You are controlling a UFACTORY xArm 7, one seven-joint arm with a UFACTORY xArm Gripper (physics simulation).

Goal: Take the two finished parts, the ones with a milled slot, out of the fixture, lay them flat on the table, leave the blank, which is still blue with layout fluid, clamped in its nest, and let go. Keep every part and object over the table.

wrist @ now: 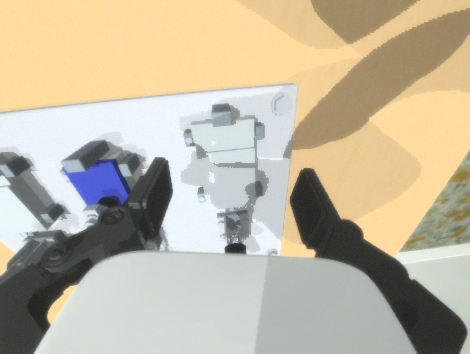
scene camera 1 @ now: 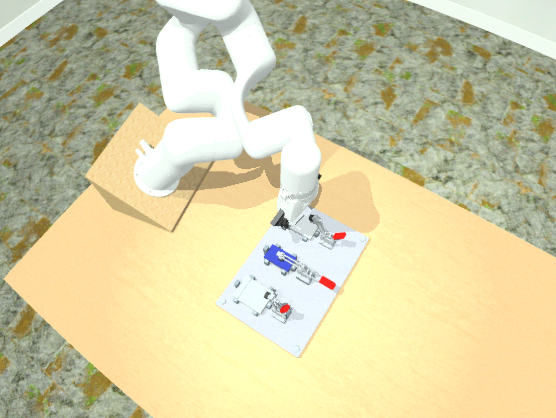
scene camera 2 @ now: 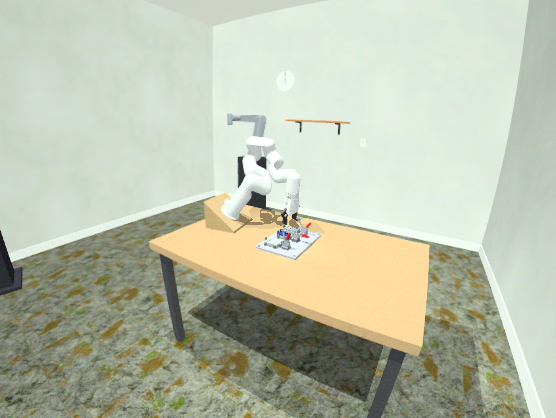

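Pixels of known places: gripper, fingertip midpoint: (wrist: 234,179) (scene camera 2: 289,221); arm's base, origin of the base link: (scene camera 1: 156,174) (scene camera 2: 230,212).
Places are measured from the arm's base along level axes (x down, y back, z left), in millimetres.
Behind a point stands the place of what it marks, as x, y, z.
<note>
The gripper (scene camera 2: 289,218) @(12, -335, 188) (wrist: 233,171) @(12, -335, 188) is open, its fingers above and on either side of the far finished part, with nothing between them. That pale grey part (scene camera 1: 306,228) @(52, -376, 189) (wrist: 225,137) @(52, -322, 182) lies among the blocks of the far nest; a line crosses it in the wrist view. The second pale finished part (scene camera 1: 253,295) @(47, -413, -26) (wrist: 11,209) @(47, -415, -7) lies in the near nest. The blue blank (scene camera 1: 279,257) (wrist: 97,182) lies in the middle nest, with its clamp arm over it. All three are on the fixture plate (scene camera 1: 310,320) @(69, -545, 32) (scene camera 2: 300,253) @(72, -570, 10) (wrist: 155,122) @(68, -322, 123).
The far clamp's red handle (scene camera 1: 339,236) @(-5, -464, 209) and the near clamp's red handle (scene camera 1: 284,309) @(-21, -501, -8) stand up from the plate. The middle red handle (scene camera 1: 327,283) @(22, -518, 112) reaches the plate's edge. The wooden table (scene camera 1: 425,300) @(83, -709, 268) (scene camera 2: 360,280) @(84, -906, 16) surrounds the plate. The arm's wedge base (scene camera 1: 120,155) @(-64, 71, -47) (scene camera 2: 215,215) @(-13, -11, -117) stands behind.
</note>
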